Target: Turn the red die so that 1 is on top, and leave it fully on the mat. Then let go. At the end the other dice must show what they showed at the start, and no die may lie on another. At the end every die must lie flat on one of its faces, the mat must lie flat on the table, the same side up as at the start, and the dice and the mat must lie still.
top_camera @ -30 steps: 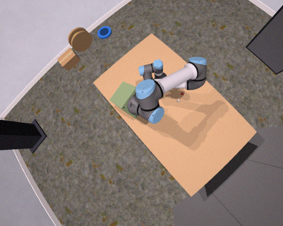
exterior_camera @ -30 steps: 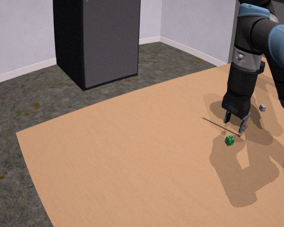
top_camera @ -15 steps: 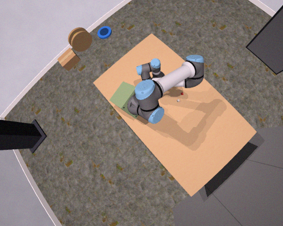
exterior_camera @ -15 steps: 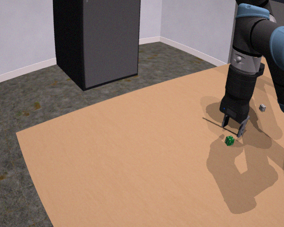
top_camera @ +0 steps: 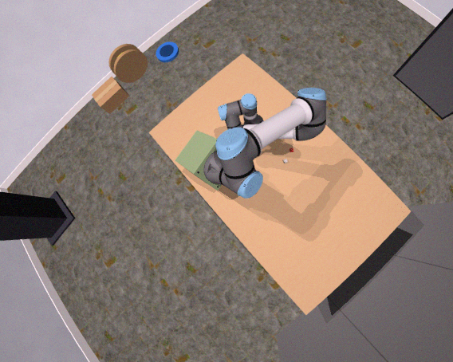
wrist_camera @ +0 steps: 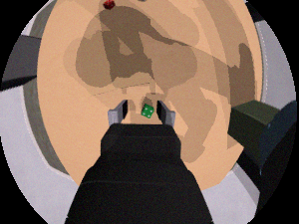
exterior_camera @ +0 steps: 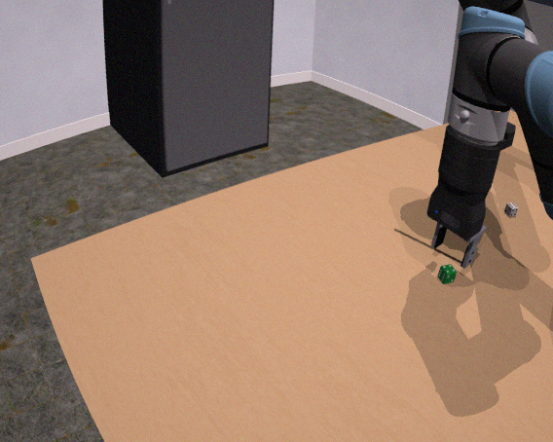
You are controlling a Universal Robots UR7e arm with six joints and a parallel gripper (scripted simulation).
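The green die lies 1 cm behind my hand, 2 cm to the left of it and 4 cm below it. Also, from my hand: white die: 1 cm behind, 27 cm to the right, 4 cm below; then red die: 7 cm ahead, 25 cm to the right, 4 cm below; then mat: 6 cm ahead, 10 cm to the right, 5 cm below.
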